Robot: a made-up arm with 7 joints. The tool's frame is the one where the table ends. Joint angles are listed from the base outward.
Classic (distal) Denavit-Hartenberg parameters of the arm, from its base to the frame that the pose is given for. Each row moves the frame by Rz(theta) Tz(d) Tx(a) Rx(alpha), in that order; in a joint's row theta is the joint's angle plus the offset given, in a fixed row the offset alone. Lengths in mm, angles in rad.
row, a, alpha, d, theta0
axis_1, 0, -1.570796, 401, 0
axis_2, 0, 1.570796, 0, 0
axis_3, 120.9, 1.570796, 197, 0
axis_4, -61.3, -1.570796, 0, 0
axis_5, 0, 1.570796, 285.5, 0
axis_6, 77.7, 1.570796, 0, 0
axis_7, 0, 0, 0, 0
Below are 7 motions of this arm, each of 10 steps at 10 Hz.
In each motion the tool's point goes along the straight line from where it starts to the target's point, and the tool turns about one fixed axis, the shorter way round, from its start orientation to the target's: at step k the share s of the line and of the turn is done. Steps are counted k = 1, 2, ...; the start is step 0. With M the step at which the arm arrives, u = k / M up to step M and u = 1 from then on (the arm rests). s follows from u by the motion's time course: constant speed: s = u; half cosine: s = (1 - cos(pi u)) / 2; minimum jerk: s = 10 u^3 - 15 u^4 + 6 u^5.
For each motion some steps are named. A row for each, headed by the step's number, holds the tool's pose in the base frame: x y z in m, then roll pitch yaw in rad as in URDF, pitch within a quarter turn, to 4 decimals.
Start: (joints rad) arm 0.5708 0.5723 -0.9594 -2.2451 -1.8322 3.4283 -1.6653
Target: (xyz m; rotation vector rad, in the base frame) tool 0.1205 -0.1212 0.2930 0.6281 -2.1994 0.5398
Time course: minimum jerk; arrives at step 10
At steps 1, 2, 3, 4, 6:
1: 0.3467 -0.0710 0.3141 -2.7787 0.2963 -2.8514
2: 0.3354 -0.0735 0.3130 -2.7792 0.2376 -2.8469
3: 0.3114 -0.0788 0.3108 -2.7810 0.1126 -2.8374
4: 0.2762 -0.0866 0.3075 -2.7858 -0.0707 -2.8230
6: 0.1929 -0.1051 0.2997 -2.8101 -0.5040 -2.7812

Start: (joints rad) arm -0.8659 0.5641 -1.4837 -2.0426 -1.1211 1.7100 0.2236
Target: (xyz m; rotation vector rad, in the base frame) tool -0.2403 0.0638 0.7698 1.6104 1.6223 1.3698
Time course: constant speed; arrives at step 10
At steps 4, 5, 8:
4: -0.2758 -0.1995 0.5784 1.5162 -0.1084 3.0576
5: -0.2699 -0.1556 0.6103 1.5692 -0.1808 2.8585
8: -0.2521 -0.0240 0.7060 1.8054 -0.3145 2.2228

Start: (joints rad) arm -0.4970 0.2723 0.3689 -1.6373 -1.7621 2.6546 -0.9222
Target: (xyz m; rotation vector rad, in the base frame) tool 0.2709 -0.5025 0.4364 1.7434 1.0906 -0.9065
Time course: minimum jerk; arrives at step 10
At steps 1, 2, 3, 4, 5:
1: 0.4886 -0.0160 0.5107 2.1171 1.0912 1.4474
2: 0.4777 -0.0403 0.5070 2.1343 1.0883 1.4100
3: 0.4546 -0.0919 0.4991 2.1714 1.0830 1.3305
4: 0.4208 -0.1676 0.4876 2.2267 1.0778 1.2144
5: 0.3807 -0.2572 0.4739 2.2927 1.0755 1.0775

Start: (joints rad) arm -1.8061 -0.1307 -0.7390 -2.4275 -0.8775 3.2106 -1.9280
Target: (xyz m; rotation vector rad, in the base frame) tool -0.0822 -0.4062 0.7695 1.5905 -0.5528 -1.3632
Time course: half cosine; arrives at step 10
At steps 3, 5, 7, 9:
3: -0.2434 -0.2880 0.5564 2.3805 0.7909 -0.2343
5: -0.1837 -0.3318 0.6353 1.9989 0.7788 -0.6619
7: -0.1240 -0.3755 0.7142 1.6746 0.6618 -1.0335
9: -0.0872 -0.4026 0.7629 1.5223 0.5516 -1.2167

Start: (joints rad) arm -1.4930 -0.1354 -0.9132 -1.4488 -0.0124 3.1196 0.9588
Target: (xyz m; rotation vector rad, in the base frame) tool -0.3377 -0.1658 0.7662 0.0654 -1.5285 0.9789
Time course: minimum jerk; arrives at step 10
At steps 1, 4, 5, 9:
1: -0.2923 -0.2094 0.7994 -1.3626 -0.5104 2.1873
4: -0.3065 -0.1958 0.7891 -1.3699 -0.6624 2.1464
5: -0.3148 -0.1878 0.7830 -1.3706 -0.7523 2.1204
9: -0.3373 -0.1662 0.7665 -1.3519 -0.9939 2.0344

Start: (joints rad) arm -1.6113 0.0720 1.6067 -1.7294 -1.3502 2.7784 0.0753
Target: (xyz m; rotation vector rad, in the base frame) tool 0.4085 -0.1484 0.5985 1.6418 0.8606 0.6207
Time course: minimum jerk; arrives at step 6
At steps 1, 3, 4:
1: 0.4407 0.0454 0.6293 1.8310 -0.2748 1.1365
3: 0.4252 -0.0479 0.6145 1.8286 -0.1219 1.0383
4: 0.4155 -0.1062 0.6052 1.8195 -0.0268 0.9775

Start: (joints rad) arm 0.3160 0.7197 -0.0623 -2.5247 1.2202 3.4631 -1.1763
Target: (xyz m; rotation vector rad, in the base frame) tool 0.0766 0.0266 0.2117 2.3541 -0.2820 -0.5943
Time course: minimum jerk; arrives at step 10
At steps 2, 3, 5, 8, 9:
2: 0.2784 0.0015 0.2047 2.7810 0.0069 0.2135
3: 0.2559 0.0043 0.2055 2.7449 0.0561 0.1558
5: 0.1837 0.0133 0.2080 2.6092 0.1974 -0.0434
8: 0.0890 0.0251 0.2113 2.3847 0.3337 -0.3419
9: 0.0784 0.0264 0.2116 2.3567 0.3447 -0.3778

